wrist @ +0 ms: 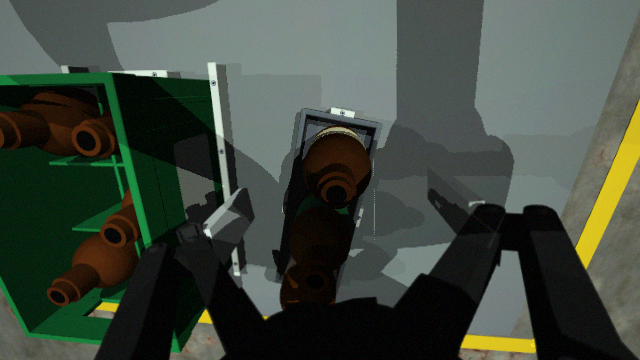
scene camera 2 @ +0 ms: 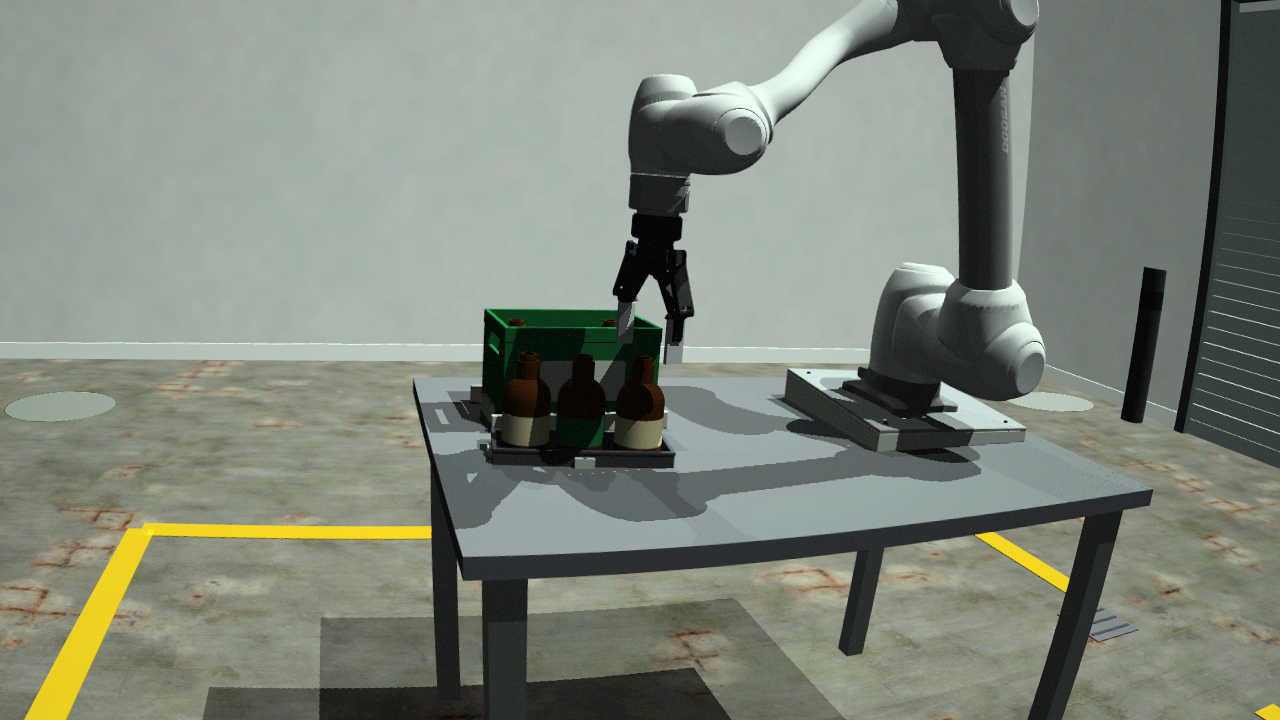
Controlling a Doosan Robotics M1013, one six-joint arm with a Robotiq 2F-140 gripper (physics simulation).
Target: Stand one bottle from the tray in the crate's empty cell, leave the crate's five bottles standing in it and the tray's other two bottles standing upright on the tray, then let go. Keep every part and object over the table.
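Frame: origin at the arm's base, x back, y left, z down, level; metres.
Where they show: gripper, between the fingertips: [wrist: 336, 193] [scene camera 2: 647, 352]; arm's base, origin of its link: [scene camera 2: 899, 399].
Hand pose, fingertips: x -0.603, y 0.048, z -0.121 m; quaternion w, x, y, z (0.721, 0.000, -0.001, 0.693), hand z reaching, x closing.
Things, the pixels of their top centre, and the offset from my fingertips. "pt": a spot on its surface instead. Level surfaces: height alone.
- low dark tray, a spot on its surface: [wrist: 367, 121] pt dx +0.035, dy +0.041, dz +0.142 m
- green crate, centre of its top: [wrist: 56, 236] [scene camera 2: 570, 318] dx -0.019, dy -0.256, dz -0.008 m
- white strip, a spot on its surface: [wrist: 220, 125] pt dx +0.050, dy -0.146, dz +0.137 m
- grey table, height of its surface: dz +0.167 m
Three brown bottles stand upright in a row on the low dark tray [scene camera 2: 626, 461] [wrist: 367, 121]: a cream-labelled one [scene camera 2: 639, 402] [wrist: 337, 160] nearest the robot base, a green-labelled one [scene camera 2: 581, 402] [wrist: 320, 240] in the middle, and another cream-labelled one [scene camera 2: 526, 402] [wrist: 306, 290], partly hidden in the wrist view. The green crate [scene camera 2: 537, 340] [wrist: 128, 160] stands behind the tray, with several brown bottles in it and bare green interior between them. Part of its inside is hidden. My gripper [scene camera 2: 648, 344] [wrist: 336, 193] is open and empty, above the tray bottles, its fingertips apart from them.
A white strip [wrist: 220, 125] runs beside the crate on the tray's side. The grey table [scene camera 2: 805, 501] ends a little beyond the tray and crate on the left. The robot's base plate [scene camera 2: 948, 437] is at the right. My left finger in the wrist view is near the crate's side.
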